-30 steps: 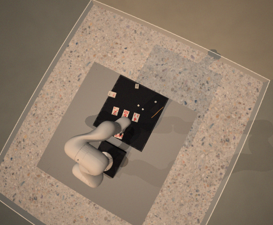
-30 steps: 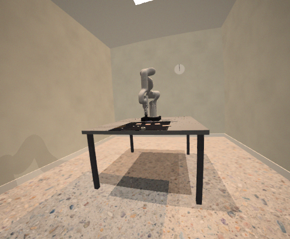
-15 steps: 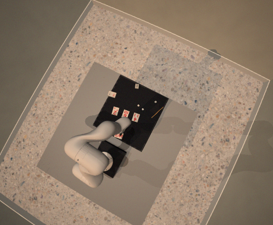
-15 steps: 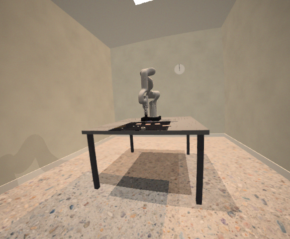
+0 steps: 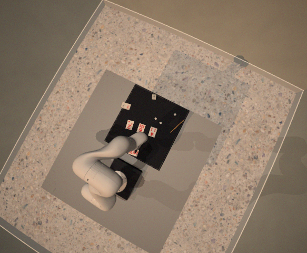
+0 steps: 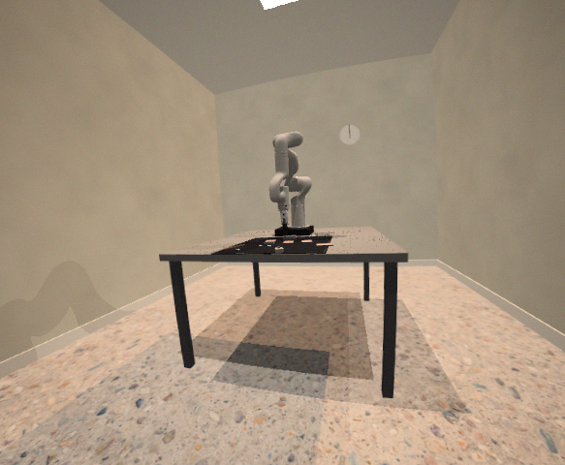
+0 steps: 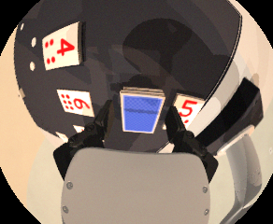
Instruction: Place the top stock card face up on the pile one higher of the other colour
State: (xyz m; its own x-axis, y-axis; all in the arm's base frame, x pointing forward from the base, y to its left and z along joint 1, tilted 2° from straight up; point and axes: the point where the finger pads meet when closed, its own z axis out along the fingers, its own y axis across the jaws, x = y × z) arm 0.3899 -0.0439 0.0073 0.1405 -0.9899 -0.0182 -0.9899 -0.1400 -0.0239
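Right now the red 5 card is 90 mm behind my hand, 20 mm to the left of it and 50 mm below it. Round my hand: black card cloth (180 mm ahead, 10 mm to the left, 70 mm below); thin wooden stick (290 mm ahead, 260 mm to the right, 50 mm below); small block (470 mm ahead, 50 mm to the left, 40 mm below).
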